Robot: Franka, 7 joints.
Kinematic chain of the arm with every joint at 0, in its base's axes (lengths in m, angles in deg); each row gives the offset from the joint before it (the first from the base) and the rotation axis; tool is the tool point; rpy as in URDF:
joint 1: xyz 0 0 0.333 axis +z
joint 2: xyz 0 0 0 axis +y
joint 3: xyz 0 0 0.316 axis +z
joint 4: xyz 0.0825 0 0 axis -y
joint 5: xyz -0.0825 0 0.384 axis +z
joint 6: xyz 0 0 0 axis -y
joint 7: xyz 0.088 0 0 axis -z
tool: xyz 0 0 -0.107 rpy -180 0 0
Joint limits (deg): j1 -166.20..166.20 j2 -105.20..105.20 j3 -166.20..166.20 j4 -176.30..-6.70 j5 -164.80..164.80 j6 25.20..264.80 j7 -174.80..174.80
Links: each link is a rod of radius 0.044 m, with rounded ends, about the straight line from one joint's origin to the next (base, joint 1, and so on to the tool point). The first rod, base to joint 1, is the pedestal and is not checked.
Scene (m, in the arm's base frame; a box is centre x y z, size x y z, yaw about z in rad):
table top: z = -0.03
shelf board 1: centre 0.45 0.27 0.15 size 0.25 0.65 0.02 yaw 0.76
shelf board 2: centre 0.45 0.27 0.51 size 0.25 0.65 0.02 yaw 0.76
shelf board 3: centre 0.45 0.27 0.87 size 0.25 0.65 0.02 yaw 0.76
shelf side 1: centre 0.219 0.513 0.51 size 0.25 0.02 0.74 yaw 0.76
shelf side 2: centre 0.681 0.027 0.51 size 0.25 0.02 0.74 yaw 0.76
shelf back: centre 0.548 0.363 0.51 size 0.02 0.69 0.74 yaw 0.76
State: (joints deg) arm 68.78 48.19 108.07 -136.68 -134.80 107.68 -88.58
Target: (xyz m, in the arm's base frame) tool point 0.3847 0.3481 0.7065
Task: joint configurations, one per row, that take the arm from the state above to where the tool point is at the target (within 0.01 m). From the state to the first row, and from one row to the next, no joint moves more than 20 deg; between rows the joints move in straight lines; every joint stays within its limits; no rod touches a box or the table.
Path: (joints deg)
1: 65.02 31.07 96.75 -133.78 -136.45 99.71 -81.67
2: 61.26 13.94 85.42 -130.88 -138.09 91.75 -74.77
3: 57.50 -3.18 74.10 -127.98 -139.74 83.78 -67.86
4: 53.74 -20.30 62.77 -125.08 -141.38 75.81 -60.95
5: 49.97 -37.43 51.45 -122.18 -143.03 67.84 -54.05
6: 46.21 -54.55 40.12 -119.28 -144.67 59.88 -47.14
7: 42.45 -71.67 28.80 -116.38 -146.32 51.91 -40.23
8: 33.32 -63.67 29.57 -125.22 -134.92 53.91 -56.35
9: 24.18 -55.67 30.33 -134.07 -123.53 55.91 -72.46
10: 15.05 -47.67 31.10 -142.91 -112.14 57.91 -88.58
11: 13.18 -28.55 34.47 -127.21 -119.49 68.56 -88.58
12: 11.32 -9.44 37.85 -111.51 -126.83 79.21 -88.58

